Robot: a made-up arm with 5 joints.
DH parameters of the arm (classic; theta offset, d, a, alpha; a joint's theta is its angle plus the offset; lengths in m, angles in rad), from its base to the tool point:
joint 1: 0 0.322 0 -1.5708
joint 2: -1.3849 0 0.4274 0
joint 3: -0.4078 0 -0.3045 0
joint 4: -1.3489 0 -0.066 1.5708
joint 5: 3.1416 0.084 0 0
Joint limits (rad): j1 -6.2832..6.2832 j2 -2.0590..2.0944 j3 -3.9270..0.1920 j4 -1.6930..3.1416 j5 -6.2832..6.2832
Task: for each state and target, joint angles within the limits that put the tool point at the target. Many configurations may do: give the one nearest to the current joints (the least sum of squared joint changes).
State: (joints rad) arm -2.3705 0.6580 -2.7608 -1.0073 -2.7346
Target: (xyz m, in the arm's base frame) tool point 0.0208 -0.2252 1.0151
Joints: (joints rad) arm -1.4787 0.3627 -2.9418 -1.0692 -2.7346
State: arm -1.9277 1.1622 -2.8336 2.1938 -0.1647
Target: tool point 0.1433 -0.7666 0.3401
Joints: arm -1.3860 1.3071 -2.9023 1.6821 -0.1647
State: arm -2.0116 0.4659 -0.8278 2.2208 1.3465
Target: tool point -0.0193 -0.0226 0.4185
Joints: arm -2.2776 0.1605 0.0895 1.9761 1.3465
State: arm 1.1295 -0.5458 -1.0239 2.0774 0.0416
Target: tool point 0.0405 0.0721 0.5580
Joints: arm 1.0590 -0.6498 -0.5574 2.1336 0.0416
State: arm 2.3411 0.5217 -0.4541 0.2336 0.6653
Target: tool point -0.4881 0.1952 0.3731
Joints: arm 2.7612 0.4306 -0.8821 0.1385 0.6653
